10 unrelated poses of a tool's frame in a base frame.
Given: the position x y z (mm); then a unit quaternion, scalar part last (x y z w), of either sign.
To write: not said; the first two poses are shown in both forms.
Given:
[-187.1 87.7 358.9 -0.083 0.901 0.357 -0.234]
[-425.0 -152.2 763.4 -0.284 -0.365 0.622 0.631]
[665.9 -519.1 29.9 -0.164 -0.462 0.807 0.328]
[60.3 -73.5 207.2 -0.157 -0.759 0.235 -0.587]
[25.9 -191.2 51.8 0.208 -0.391 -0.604 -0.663]
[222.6 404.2 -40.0 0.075 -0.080 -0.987 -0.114]
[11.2 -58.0 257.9 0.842 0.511 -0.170 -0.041]
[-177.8 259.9 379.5 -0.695 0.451 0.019 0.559]
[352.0 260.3 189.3 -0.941 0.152 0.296 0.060]
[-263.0 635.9 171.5 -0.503 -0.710 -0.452 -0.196]
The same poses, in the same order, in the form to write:
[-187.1 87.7 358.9 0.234 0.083 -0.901 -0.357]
[-425.0 -152.2 763.4 0.631 -0.284 -0.365 0.622]
[665.9 -519.1 29.9 0.328 -0.164 -0.462 0.807]
[60.3 -73.5 207.2 0.587 0.157 0.759 -0.235]
[25.9 -191.2 51.8 0.663 -0.208 0.391 0.604]
[222.6 404.2 -40.0 0.114 -0.075 0.080 0.987]
[11.2 -58.0 257.9 0.041 -0.842 -0.511 0.170]
[-177.8 259.9 379.5 0.559 -0.695 0.451 0.019]
[352.0 260.3 189.3 0.060 -0.941 0.152 0.296]
[-263.0 635.9 171.5 0.196 0.503 0.710 0.452]

